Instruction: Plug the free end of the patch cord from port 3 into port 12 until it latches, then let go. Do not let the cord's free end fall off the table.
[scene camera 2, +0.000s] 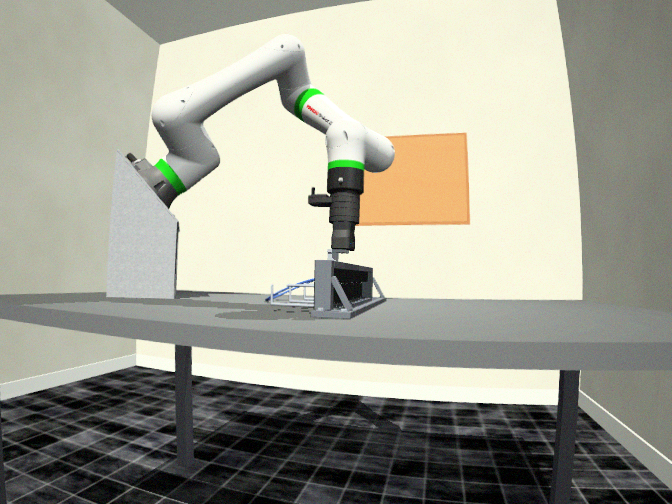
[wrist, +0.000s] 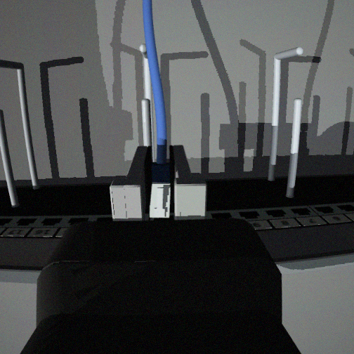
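Note:
My gripper (scene camera 2: 333, 253) (wrist: 160, 163) points down over the patch panel (scene camera 2: 324, 287) (wrist: 310, 245) and is shut on the cord's plug. The plug (wrist: 160, 199) is clear-white with a dark rear part and sits between the two pale fingertips at the panel's row of ports. The blue patch cord (scene camera 2: 293, 286) (wrist: 156, 95) runs from the plug toward the top of the wrist view. Port sockets and number labels show to both sides of the fingers. The fingers and gripper body hide the port at the plug, so its number and the plug's depth cannot be told.
Pale wire cable guides (scene camera 2: 271, 292) (wrist: 275, 110) stand behind the panel, on both sides of the cord and close behind it. The panel stands on the grey table (scene camera 2: 461, 325) with slanted braces at its ends. The robot's pedestal (scene camera 2: 141, 249) is at the left.

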